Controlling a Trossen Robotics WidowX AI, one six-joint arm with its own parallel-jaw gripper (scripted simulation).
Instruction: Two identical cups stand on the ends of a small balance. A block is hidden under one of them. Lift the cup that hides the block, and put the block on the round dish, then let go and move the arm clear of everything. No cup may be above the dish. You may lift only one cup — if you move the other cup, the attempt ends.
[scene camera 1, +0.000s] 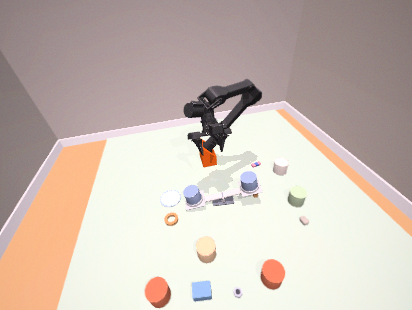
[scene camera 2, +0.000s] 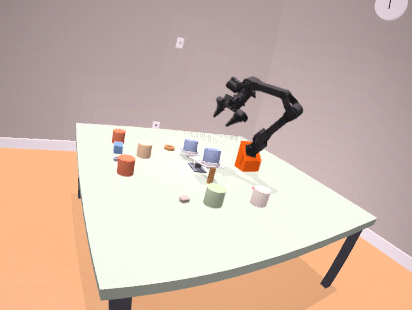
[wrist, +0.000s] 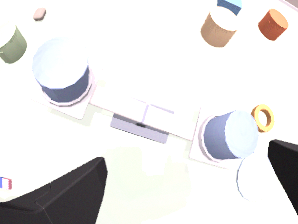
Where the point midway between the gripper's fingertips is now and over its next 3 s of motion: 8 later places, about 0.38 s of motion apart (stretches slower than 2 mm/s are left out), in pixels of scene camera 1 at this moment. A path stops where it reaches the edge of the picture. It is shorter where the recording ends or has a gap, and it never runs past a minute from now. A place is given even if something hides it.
The gripper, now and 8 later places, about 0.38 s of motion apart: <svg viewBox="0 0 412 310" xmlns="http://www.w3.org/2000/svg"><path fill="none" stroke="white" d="M212 153L206 161L200 170L194 180L192 186L191 188L191 190L192 193L192 196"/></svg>
